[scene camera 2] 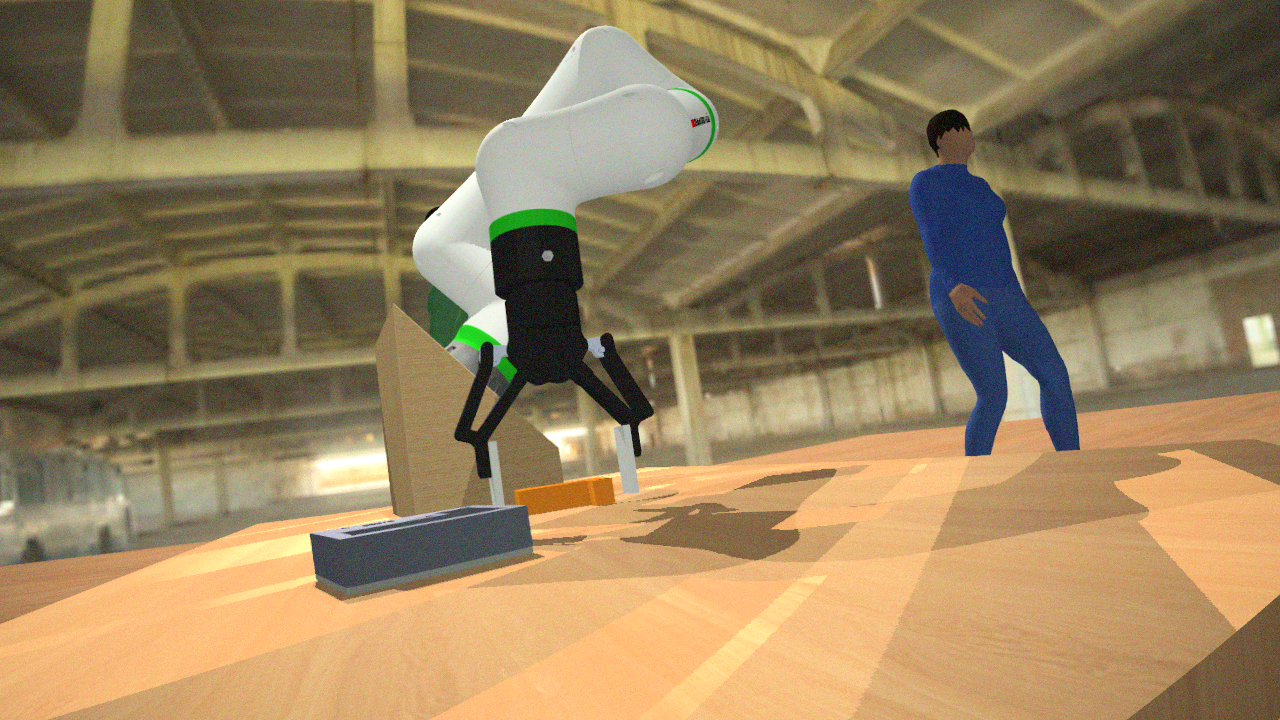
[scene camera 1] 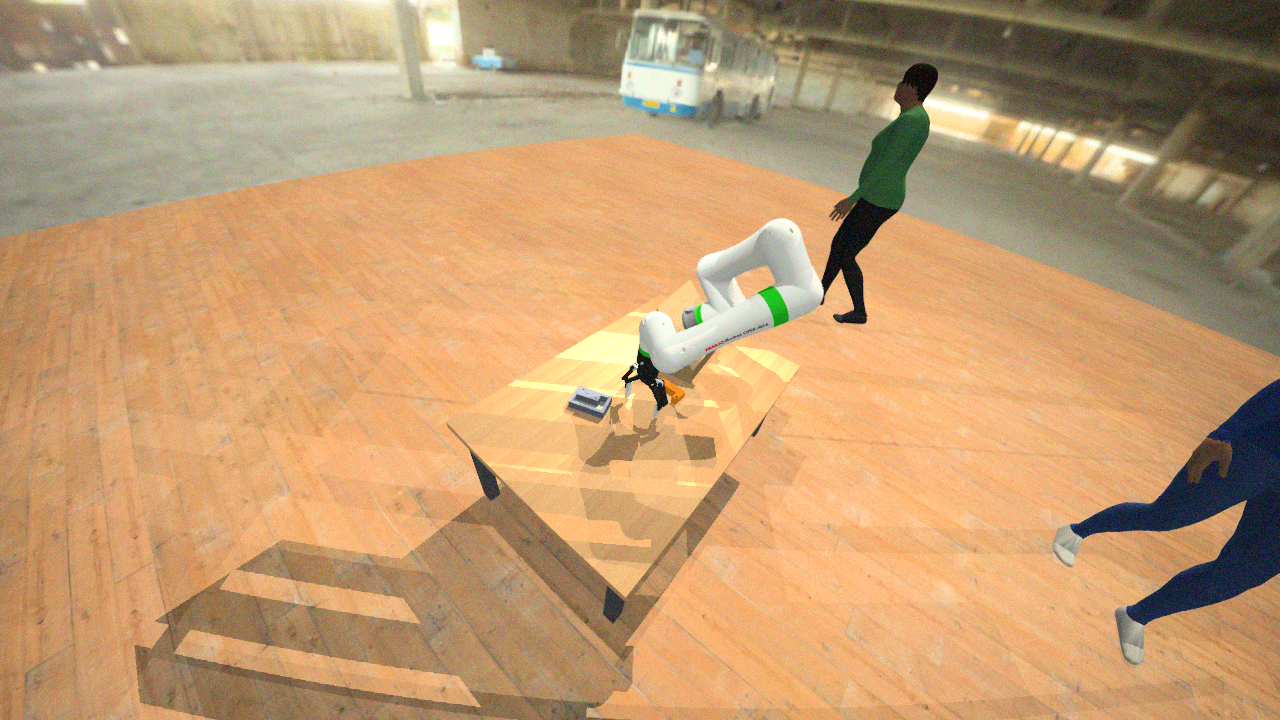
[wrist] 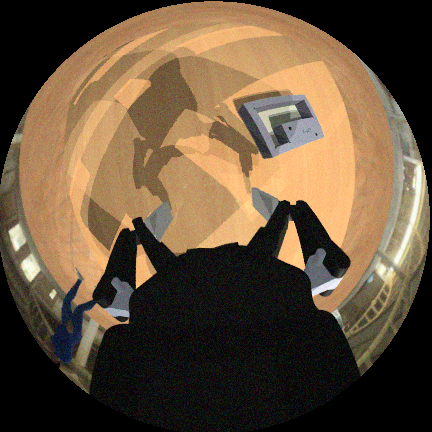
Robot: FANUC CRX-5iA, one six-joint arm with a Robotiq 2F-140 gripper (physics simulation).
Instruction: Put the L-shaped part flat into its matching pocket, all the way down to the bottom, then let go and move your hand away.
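Where they show: gripper, fingertip midpoint: [scene camera 2: 567, 503] [scene camera 1: 641, 405] [wrist: 210, 202]; arm's base, link origin: [scene camera 2: 456, 394] [scene camera 1: 693, 323].
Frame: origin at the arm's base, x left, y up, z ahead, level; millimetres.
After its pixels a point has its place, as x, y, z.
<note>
The orange L-shaped part [scene camera 1: 674, 392] @[131, -156, 248] [scene camera 2: 563, 495] @[108, -164, 249] lies flat on the table, partly behind the gripper in the first scene view. In the wrist view it does not show. The blue-grey block [scene camera 1: 590, 402] @[-52, -166, 527] [scene camera 2: 420, 550] @[-48, -161, 577] [wrist: 300, 132] @[-65, -144, 508] sits on the table to one side; its L-shaped pocket, seen in the wrist view, is empty. My gripper [scene camera 1: 643, 400] @[87, -161, 394] [scene camera 2: 563, 493] @[87, -161, 394] [wrist: 210, 202] @[87, -161, 394] is wide open and empty, pointing down, low over the table. In the second scene view its fingertips appear on either side of the part; their exact depth relative to it is unclear.
The wooden table [scene camera 1: 501, 429] @[-167, -180, 839] [scene camera 2: 537, 644] @[4, -180, 770] carries the arm. An upright wooden panel [scene camera 2: 429, 420] @[-42, -48, 172] stands behind the gripper in the second scene view. A person in green [scene camera 1: 899, 161] stands behind the arm. A person in blue [scene camera 1: 1244, 465] [scene camera 2: 966, 223] [wrist: 67, 340] is off the table.
</note>
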